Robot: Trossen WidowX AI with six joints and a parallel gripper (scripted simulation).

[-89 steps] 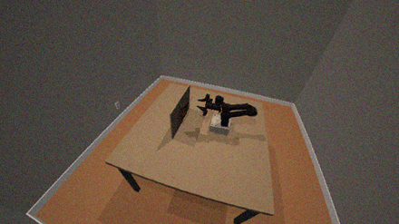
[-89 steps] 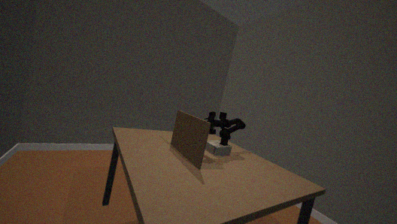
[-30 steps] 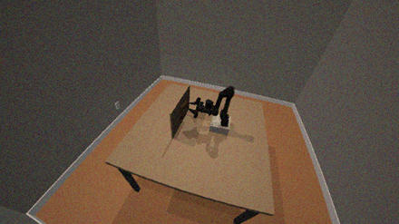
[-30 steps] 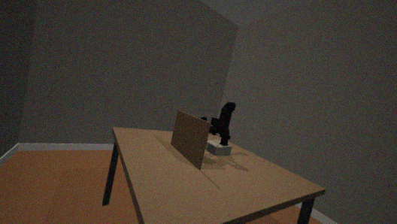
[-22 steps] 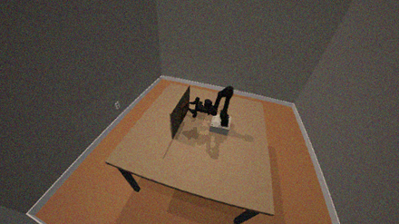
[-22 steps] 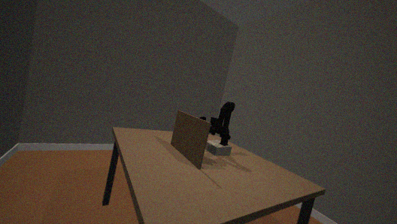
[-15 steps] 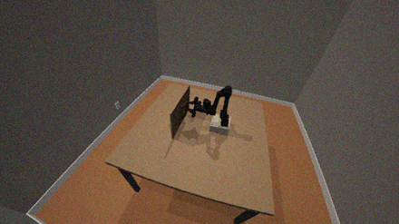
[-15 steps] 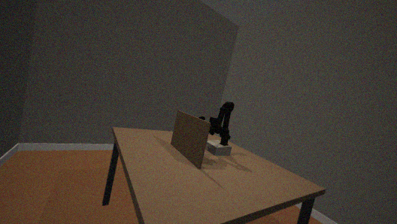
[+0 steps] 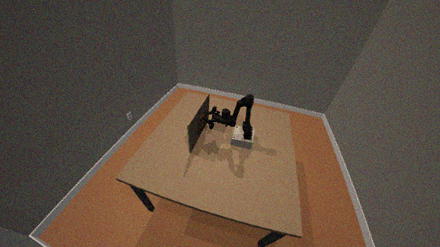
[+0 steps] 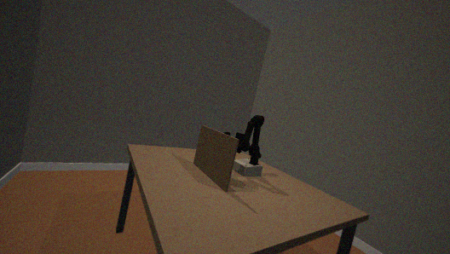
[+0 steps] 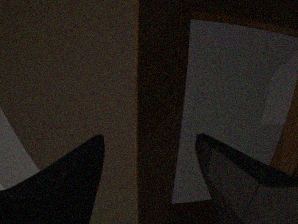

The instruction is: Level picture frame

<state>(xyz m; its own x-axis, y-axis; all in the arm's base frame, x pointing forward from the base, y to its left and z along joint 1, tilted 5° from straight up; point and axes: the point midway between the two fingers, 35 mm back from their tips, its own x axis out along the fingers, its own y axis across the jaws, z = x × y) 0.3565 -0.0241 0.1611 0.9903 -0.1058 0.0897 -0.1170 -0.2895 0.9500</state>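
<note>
My gripper tip is now 10 mm short of the picture frame, 20 mm to the right of it and 50 mm above it. Round my gripper tip: wall panel 20 mm ahead, 10 mm to the left, 60 mm below.
</note>
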